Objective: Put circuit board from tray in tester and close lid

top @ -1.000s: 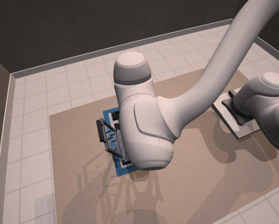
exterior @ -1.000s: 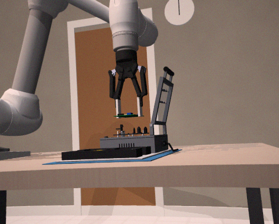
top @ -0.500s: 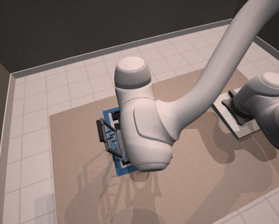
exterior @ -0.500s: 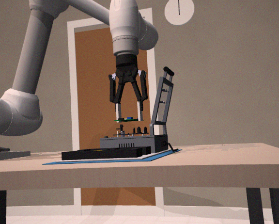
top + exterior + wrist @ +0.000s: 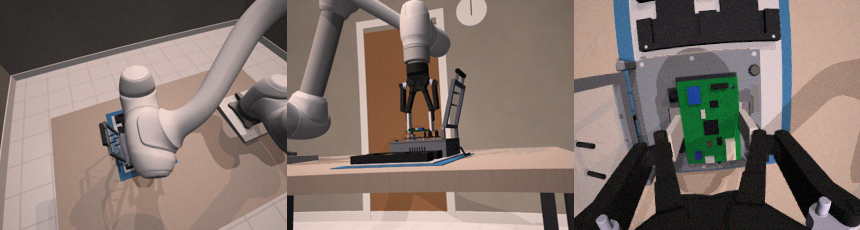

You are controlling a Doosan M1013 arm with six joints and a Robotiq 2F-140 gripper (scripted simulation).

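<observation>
My gripper is now 6 cm past the latch hook, 6 cm to the right of it and 3 cm above it. Round my hand: green circuit board 2 cm below; lid 13 cm ahead, 1 cm to the right, 7 cm above.
</observation>
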